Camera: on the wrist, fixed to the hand. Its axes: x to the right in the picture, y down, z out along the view.
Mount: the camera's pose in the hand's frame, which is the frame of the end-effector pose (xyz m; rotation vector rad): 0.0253 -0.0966 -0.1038 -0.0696 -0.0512 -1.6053
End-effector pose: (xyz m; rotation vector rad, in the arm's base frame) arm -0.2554 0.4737 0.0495 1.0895 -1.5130 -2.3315
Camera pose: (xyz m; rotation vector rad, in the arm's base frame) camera -0.1829 0.4316 -0.0677 -1.4364 0.1606 1.4969
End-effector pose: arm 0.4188 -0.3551 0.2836 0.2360 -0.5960 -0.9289
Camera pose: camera 0.4243 -0.4385 0.1663 0.6592 -0.3273 -2.4949
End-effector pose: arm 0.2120 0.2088 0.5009 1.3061 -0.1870 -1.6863
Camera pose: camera 0.2411 0.2833 0.3811 -1.1376 -0.9836 2.4119
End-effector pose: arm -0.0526 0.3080 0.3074 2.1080 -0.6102 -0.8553
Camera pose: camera 0.0541 0.3978 0.2713 2.2181 1.3135 -1.6331
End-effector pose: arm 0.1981 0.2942 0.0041 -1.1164 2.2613 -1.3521
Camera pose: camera 0.1669 0.3149 0.1432 2.3225 -0.7597 1.0759
